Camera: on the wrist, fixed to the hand. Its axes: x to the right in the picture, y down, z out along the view.
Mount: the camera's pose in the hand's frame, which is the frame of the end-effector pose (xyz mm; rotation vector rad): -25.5 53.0 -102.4 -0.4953 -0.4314 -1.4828
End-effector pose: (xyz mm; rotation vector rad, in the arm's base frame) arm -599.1 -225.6 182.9 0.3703 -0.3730 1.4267
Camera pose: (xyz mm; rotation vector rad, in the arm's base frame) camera -651.6 -195.1 81.6 0.3927 -0.5896 -0.2142
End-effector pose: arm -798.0 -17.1 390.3 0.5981 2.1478 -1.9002
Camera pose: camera -741.2 84.1 368.2 1.3963 -2.1581 1.1151
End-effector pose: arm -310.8 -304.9 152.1 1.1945 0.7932 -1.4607
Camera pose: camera -233.8 -215.4 153.4 -0.3163 1.7235 -2.2898
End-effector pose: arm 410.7 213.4 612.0 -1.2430 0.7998 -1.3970
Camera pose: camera 324.2 210.1 531.6 2.4258 0.2586 1.7298
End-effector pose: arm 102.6 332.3 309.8 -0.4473 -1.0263 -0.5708
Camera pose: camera 194.1 318.1 236.5 -0.1546 -1.5485 -2.1497
